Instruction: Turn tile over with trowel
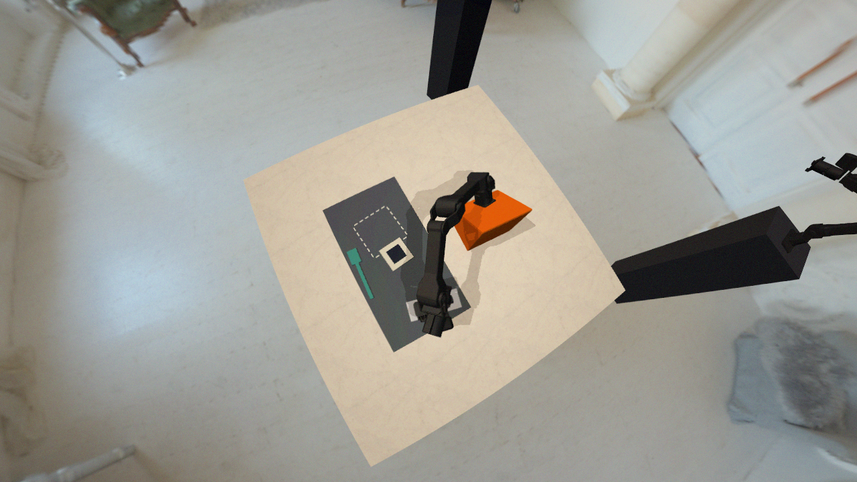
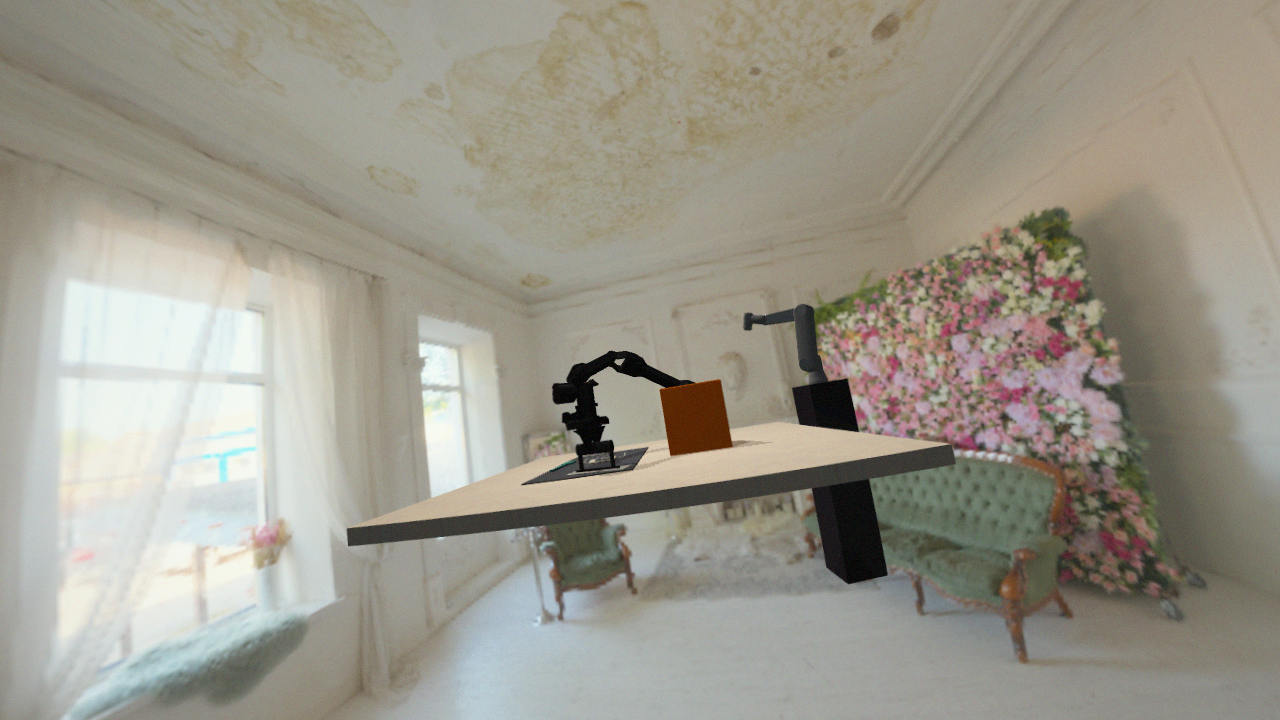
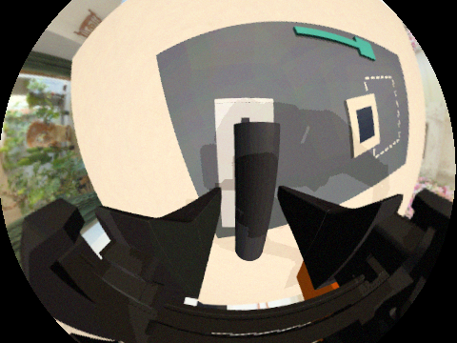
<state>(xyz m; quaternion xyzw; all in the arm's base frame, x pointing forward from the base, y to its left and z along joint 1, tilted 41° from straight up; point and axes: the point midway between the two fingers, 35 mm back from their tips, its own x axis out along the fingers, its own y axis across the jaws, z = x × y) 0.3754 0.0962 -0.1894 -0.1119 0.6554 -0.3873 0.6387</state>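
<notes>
Right now the small trowel is 30 mm below my gripper tip, 10 mm to the right of it and 10 mm ahead of it. From my gripper tip the other things lie so: teal flat tool (280 mm to the right, 150 mm ahead, 60 mm below); then mat (240 mm to the right, 80 mm below, 10 mm ahead); then tile (250 mm to the right, 60 mm below).
</notes>
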